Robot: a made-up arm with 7 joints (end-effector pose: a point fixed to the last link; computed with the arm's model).
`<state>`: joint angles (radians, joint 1 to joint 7).
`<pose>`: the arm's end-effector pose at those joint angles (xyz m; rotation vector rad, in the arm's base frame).
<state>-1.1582 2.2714 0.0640 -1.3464 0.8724 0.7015 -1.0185</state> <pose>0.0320 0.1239 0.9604 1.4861 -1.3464 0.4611</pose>
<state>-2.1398 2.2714 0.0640 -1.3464 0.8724 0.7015 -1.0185</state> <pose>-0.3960 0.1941 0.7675 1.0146 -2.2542 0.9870</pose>
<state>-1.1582 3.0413 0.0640 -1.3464 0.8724 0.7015 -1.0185</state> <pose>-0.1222 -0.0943 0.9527 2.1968 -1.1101 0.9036</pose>
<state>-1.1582 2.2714 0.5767 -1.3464 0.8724 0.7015 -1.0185</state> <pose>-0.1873 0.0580 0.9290 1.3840 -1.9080 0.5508</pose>
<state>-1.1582 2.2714 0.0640 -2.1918 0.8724 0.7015 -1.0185</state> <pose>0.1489 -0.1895 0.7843 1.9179 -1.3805 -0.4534</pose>
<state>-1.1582 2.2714 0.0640 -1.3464 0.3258 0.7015 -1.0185</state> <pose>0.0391 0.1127 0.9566 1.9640 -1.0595 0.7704</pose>
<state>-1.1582 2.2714 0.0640 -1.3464 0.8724 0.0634 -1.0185</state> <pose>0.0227 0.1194 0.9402 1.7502 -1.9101 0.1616</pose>
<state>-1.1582 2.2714 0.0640 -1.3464 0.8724 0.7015 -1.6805</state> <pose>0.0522 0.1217 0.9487 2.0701 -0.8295 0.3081</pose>
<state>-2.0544 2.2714 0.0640 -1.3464 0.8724 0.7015 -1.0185</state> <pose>-0.3691 0.1826 0.7990 1.0709 -2.1800 0.9415</pose>
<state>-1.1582 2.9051 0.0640 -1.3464 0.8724 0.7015 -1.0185</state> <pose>-0.1064 -0.0494 0.9617 2.0742 -1.1670 0.8232</pose>
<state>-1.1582 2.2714 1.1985 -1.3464 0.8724 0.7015 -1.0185</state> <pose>-0.4127 0.0615 0.7649 1.1283 -2.5832 0.6396</pose>
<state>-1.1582 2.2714 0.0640 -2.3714 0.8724 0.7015 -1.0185</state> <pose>0.1570 -0.2348 0.7156 1.9843 -1.3620 -0.6638</pose>
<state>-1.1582 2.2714 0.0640 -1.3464 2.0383 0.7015 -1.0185</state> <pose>0.0398 0.1510 0.9624 0.3666 -1.6300 -0.1764</pose>
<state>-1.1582 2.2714 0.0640 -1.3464 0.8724 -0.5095 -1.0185</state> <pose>0.0194 0.1264 0.9214 1.9208 -2.4156 -0.1985</pose>
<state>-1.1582 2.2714 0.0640 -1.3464 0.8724 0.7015 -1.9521</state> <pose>0.0589 0.1247 0.9423 2.2750 -0.5792 0.2324</pose>
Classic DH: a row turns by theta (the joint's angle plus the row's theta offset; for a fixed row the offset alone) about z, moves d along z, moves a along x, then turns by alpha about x. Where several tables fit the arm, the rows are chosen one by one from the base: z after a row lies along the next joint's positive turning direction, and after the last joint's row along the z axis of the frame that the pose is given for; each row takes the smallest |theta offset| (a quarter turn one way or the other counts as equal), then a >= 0, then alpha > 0; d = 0 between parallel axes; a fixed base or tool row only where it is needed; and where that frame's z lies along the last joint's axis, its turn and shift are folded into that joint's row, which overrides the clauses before.
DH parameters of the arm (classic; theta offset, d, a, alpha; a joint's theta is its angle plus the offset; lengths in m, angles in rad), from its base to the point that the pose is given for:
base (fixed): 0 0.38 0.01 -1.2217
joint 1: -1.5708 0.0034 0.0094 -1.5708
joint 2: 1.2217 0.02 0.02 1.5708
joint 3: 1.5708 -0.17 0.03 -1.5708
joint 4: 0 0.02 -0.08 1.5708
joint 5: 0 -0.43 -0.01 -1.5708
joint 6: 0 0.02 0 1.5708
joint 7: -0.89 -0.0572 -0.0107 -0.5418
tool (fixed): 1.6488 0.0668 0 0

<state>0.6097 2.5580 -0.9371 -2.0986 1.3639 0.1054 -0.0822</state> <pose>0.1357 0.3916 0.1009 0.4217 0.6727 0.2437</pose>
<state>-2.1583 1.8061 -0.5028 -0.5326 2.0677 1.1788 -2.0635</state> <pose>0.0236 0.4553 0.8164 0.4844 -1.7198 -0.3038</pose>
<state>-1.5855 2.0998 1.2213 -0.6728 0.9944 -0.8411 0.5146</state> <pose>-0.2793 0.5017 0.6064 0.5286 1.6634 0.6006</pose>
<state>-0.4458 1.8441 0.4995 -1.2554 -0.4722 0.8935 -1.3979</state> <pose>0.2878 0.2531 0.8371 2.3339 0.1868 0.7231</pose>
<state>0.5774 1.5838 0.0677 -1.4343 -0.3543 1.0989 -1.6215</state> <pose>0.3841 0.3961 0.1825 2.0286 1.4103 -0.8727</pose>
